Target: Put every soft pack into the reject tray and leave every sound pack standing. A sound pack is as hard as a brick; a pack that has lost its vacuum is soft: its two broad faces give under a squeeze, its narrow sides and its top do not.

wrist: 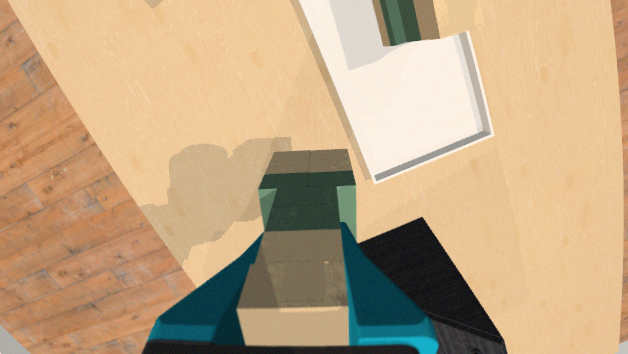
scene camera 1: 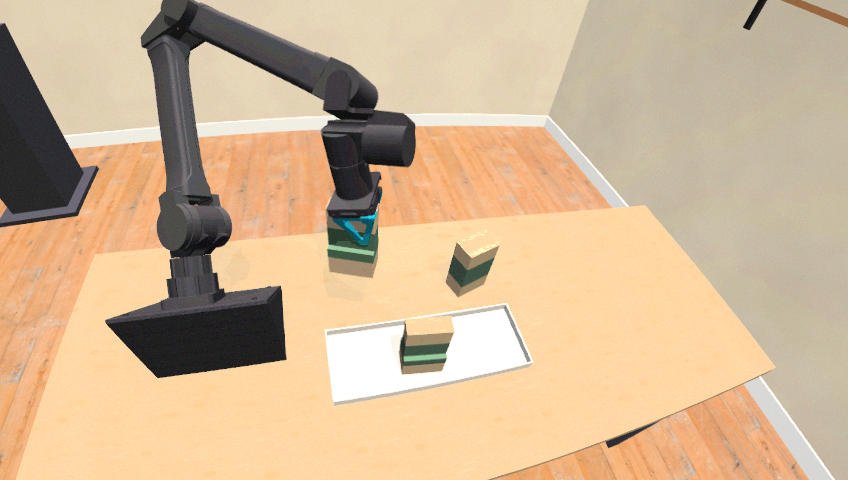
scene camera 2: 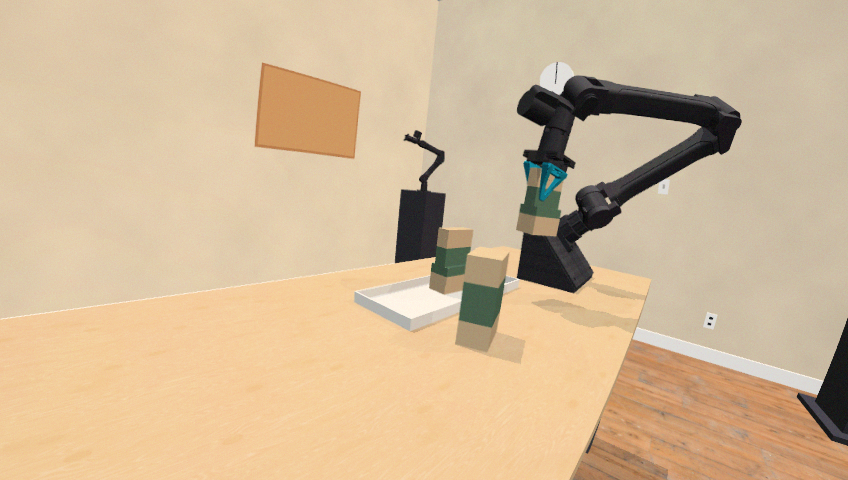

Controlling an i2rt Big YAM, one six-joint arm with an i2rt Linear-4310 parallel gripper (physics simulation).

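Observation:
My gripper is shut on a tan pack with a green band. The pack hangs upright above the table; its broad faces are pressed in between the fingers, with a step in the green band below them. A second pack stands upright in the white reject tray and has a similar step low in its band. A third pack stands upright on the table outside the tray, its faces flat.
The wooden table carries the arm's black base beside the tray. In the wrist view, the table edge and floor lie left of the held pack. Another small arm stands on a far pedestal.

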